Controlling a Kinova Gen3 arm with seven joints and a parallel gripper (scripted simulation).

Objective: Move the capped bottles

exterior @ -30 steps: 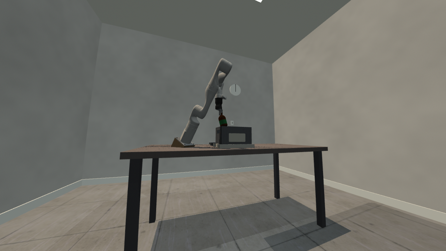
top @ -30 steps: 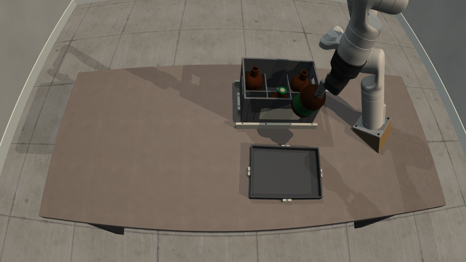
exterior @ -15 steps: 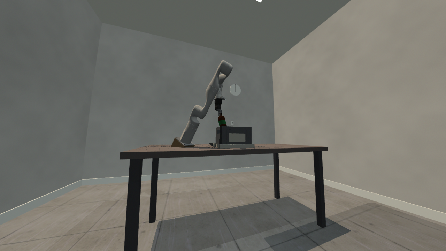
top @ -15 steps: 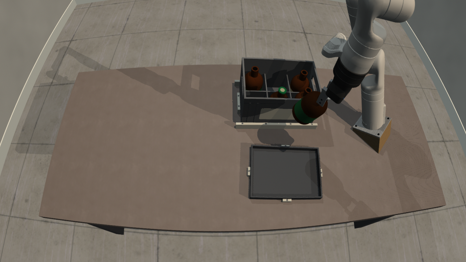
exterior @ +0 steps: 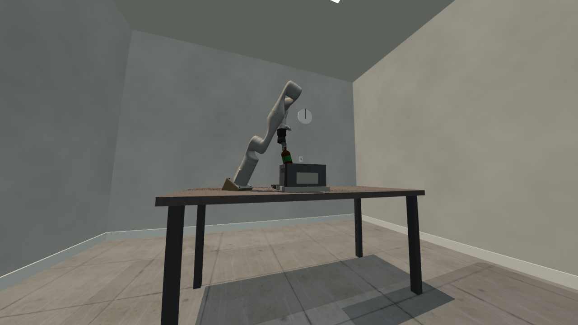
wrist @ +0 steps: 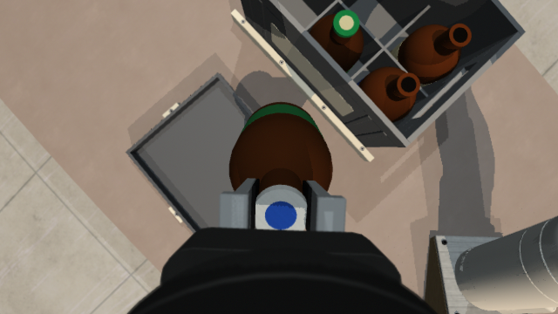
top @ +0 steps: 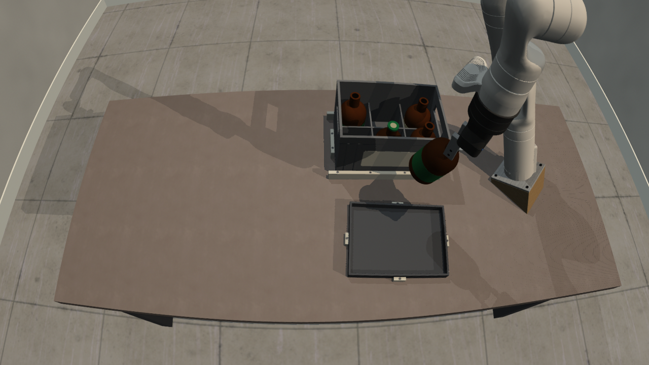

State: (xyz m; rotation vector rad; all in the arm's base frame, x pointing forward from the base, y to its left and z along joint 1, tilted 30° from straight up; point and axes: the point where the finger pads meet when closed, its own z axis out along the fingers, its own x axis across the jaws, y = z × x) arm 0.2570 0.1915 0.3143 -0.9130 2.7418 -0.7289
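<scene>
Now: hand 31 cm above the dark tray, 7 cm short of it and 6 cm to the right of it. From my hand the other things lie so: crate (24 cm below, 22 cm to the right, 2 cm ahead).
</scene>
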